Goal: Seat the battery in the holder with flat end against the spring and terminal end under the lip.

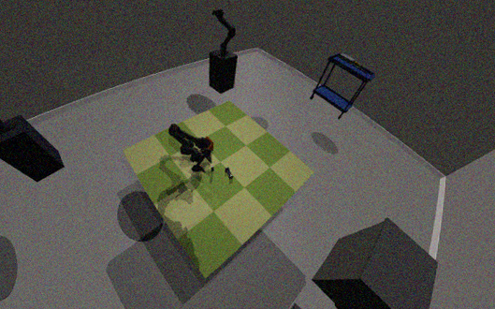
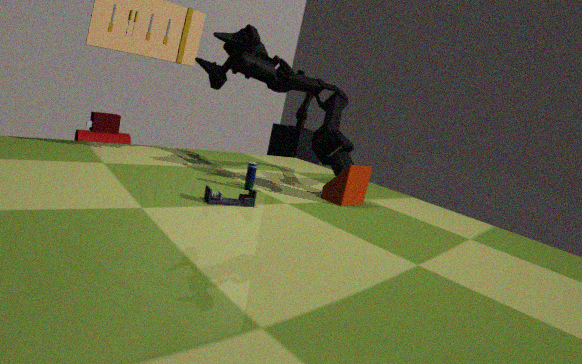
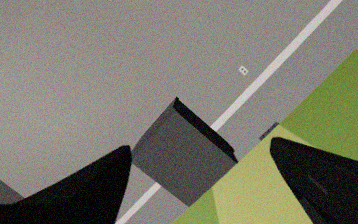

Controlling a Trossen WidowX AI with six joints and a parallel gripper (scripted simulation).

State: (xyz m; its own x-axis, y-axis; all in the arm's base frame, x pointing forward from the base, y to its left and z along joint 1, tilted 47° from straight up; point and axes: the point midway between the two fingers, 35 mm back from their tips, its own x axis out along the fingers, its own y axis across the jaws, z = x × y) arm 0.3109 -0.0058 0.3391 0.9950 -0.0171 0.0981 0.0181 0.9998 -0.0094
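Right now the battery is 28 cm below my gripper tip, 13 cm to the left of it and 11 cm behind it.
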